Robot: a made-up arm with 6 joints. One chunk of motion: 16 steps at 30 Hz.
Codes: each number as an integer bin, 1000 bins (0 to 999) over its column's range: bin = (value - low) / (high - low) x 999, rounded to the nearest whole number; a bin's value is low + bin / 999 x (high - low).
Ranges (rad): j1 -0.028..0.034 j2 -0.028..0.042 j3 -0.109..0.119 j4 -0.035..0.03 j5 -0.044..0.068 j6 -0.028..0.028
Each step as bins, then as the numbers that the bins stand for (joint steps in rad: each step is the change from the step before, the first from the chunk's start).
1 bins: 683 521 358 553 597 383
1 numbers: 0.01439 0.00851 -0.02729 0.00098 0.02293 -0.00653
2 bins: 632 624 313 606 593 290
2 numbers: 0.01122 0.01572 -0.03756 0.00443 0.02248 -0.01174
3 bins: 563 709 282 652 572 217
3 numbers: 0.00694 0.02168 -0.04464 0.00742 0.02013 -0.01584
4 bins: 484 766 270 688 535 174
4 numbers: 0.00204 0.02567 -0.04738 0.00976 0.01598 -0.01825
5 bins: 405 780 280 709 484 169
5 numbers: -0.00286 0.02665 -0.04510 0.01113 0.01026 -0.01853
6 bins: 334 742 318 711 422 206
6 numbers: -0.00727 0.02399 -0.03642 0.01126 0.00331 -0.01645
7 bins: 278 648 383 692 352 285
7 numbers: -0.01075 0.01741 -0.02159 0.01003 -0.00454 -0.01202
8 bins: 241 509 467 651 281 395
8 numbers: -0.01304 0.00767 -0.00242 0.00736 -0.01250 -0.00586
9 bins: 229 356 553 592 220 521
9 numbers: -0.01379 -0.00306 0.01721 0.00352 -0.01934 0.00121
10 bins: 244 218 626 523 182 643
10 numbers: -0.01286 -0.01272 0.03387 -0.00097 -0.02360 0.00804
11 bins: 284 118 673 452 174 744
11 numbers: -0.01037 -0.01973 0.04460 -0.00559 -0.02449 0.01371
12 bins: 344 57 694 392 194 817
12 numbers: -0.00665 -0.02401 0.04939 -0.00949 -0.02225 0.01780
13 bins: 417 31 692 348 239 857
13 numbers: -0.00212 -0.02583 0.04893 -0.01236 -0.01721 0.02004
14 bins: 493 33 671 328 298 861
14 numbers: 0.00260 -0.02569 0.04414 -0.01366 -0.01059 0.02026
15 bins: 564 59 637 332 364 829
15 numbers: 0.00700 -0.02387 0.03638 -0.01340 -0.00319 0.01847
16 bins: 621 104 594 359 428 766
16 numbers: 0.01054 -0.02071 0.02657 -0.01164 0.00398 0.01494
